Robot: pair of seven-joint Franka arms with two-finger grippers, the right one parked.
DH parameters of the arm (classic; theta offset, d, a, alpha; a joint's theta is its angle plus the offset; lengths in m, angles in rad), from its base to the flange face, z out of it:
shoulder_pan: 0 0.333 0 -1.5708
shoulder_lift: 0 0 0 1.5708
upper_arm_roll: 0 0.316 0.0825 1.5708
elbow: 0 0 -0.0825 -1.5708
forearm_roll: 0 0.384 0 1.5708
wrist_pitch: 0 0 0.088 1.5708
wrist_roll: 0 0.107 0 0
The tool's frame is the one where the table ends.
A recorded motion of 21 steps. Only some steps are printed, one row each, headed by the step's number.
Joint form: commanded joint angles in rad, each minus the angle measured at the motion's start. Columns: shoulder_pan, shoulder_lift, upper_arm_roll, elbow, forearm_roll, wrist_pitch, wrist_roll.
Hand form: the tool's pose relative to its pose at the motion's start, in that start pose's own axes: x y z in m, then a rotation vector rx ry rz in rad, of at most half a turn. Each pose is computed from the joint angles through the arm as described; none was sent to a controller.
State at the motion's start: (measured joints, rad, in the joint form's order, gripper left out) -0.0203 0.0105 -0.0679 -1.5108 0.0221 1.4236 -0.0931
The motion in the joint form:
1: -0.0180 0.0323 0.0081 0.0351 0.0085 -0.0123 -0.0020
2: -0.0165 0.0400 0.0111 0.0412 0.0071 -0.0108 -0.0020
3: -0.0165 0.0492 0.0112 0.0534 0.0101 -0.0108 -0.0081
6: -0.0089 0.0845 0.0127 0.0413 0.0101 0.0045 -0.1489
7: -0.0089 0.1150 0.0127 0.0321 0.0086 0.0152 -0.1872
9: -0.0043 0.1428 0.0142 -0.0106 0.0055 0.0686 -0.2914
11: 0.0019 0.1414 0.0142 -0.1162 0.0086 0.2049 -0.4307
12: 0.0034 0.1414 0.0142 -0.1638 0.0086 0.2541 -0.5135
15: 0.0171 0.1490 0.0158 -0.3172 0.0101 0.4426 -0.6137
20: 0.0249 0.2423 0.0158 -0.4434 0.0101 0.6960 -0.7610
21: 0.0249 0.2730 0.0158 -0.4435 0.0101 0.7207 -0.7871
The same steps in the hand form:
1: 0.0085 0.0047 0.0016 0.0084 -0.0085 0.0066
2: 0.0114 0.0026 0.0028 0.0063 -0.0089 0.0024
3: 0.0143 0.0023 0.0020 0.0084 -0.0056 -0.0043
6: 0.0286 -0.0014 0.0251 0.0116 -0.0373 -0.1527
7: 0.0394 -0.0002 0.0450 0.0147 -0.0661 -0.1895
9: 0.0529 -0.0016 0.0760 0.0172 -0.0834 -0.2974
11: 0.0625 -0.0033 0.1138 0.0156 -0.0509 -0.4399
12: 0.0641 -0.0033 0.1323 0.0169 -0.0489 -0.5227
15: 0.0682 -0.0097 0.1941 0.0073 -0.0233 -0.6330
20: 0.0817 -0.0101 0.2860 -0.0144 0.0044 -0.7822
21: 0.0861 -0.0094 0.3020 -0.0135 -0.0022 -0.8077

